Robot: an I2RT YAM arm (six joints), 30 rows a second.
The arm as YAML. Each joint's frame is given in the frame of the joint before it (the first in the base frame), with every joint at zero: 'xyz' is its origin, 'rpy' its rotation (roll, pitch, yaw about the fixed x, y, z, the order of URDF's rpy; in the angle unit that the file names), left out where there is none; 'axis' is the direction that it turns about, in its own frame. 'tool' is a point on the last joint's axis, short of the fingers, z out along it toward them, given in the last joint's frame.
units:
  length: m
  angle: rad
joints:
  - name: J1
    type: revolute
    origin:
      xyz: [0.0, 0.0, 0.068]
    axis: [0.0, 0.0, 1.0]
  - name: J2
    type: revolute
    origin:
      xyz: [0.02, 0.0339, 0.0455]
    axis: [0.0, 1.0, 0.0]
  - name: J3
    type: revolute
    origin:
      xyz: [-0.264, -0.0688, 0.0]
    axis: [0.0, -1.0, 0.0]
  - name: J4
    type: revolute
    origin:
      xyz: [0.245, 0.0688, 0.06]
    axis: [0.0, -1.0, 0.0]
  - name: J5
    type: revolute
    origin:
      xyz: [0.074, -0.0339, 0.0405]
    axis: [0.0, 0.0, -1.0]
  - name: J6
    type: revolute
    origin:
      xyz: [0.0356, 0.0, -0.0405]
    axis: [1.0, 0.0, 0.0]
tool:
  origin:
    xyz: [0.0, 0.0, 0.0]
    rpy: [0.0, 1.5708, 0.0]
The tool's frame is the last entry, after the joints.
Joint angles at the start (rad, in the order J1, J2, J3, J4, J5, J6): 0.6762, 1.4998, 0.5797, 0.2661, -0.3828, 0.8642
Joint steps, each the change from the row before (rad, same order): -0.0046, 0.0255, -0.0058, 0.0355, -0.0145, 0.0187; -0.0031, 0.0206, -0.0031, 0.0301, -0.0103, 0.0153; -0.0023, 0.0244, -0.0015, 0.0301, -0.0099, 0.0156; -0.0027, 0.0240, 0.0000, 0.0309, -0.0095, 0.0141; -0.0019, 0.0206, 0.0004, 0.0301, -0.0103, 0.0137; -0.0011, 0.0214, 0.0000, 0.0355, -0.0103, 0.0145; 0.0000, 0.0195, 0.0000, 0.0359, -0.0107, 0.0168; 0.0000, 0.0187, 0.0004, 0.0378, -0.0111, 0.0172; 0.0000, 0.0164, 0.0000, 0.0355, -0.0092, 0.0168; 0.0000, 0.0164, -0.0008, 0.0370, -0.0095, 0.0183; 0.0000, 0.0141, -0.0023, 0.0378, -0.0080, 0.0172; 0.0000, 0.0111, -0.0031, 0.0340, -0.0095, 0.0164; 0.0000, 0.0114, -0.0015, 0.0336, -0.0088, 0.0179; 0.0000, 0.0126, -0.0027, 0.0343, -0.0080, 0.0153; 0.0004, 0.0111, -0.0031, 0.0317, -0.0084, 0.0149
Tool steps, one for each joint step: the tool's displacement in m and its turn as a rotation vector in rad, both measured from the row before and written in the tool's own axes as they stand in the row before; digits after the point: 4 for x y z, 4 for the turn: 0.0001, -0.0039, 0.0040, -0.0108, 0.0051, 0.0197; -0.0003, -0.0026, 0.0032, -0.0101, 0.0019, 0.0145; -0.0003, -0.0029, 0.0038, -0.0084, 0.0036, 0.0152; -0.0008, -0.0025, 0.0037, -0.0100, 0.0016, 0.0127; -0.0008, -0.0017, 0.0031, -0.0128, 0.0014, 0.0106; -0.0008, -0.0015, 0.0032, -0.0161, 0.0001, 0.0090; -0.0006, -0.0010, 0.0030, -0.0182, 0.0004, 0.0096; -0.0008, -0.0006, 0.0028, -0.0207, -0.0005, 0.0085; -0.0007, -0.0005, 0.0024, -0.0193, -0.0015, 0.0081; -0.0006, -0.0006, 0.0022, -0.0199, -0.0012, 0.0091; -0.0004, -0.0005, 0.0017, -0.0203, -0.0028, 0.0071; -0.0002, -0.0003, 0.0011, -0.0198, -0.0004, 0.0069; -0.0004, 0.0000, 0.0013, -0.0201, -0.0010, 0.0078; -0.0001, -0.0006, 0.0012, -0.0183, -0.0006, 0.0059; 0.0001, -0.0005, 0.0010, -0.0174, 0.0010, 0.0060
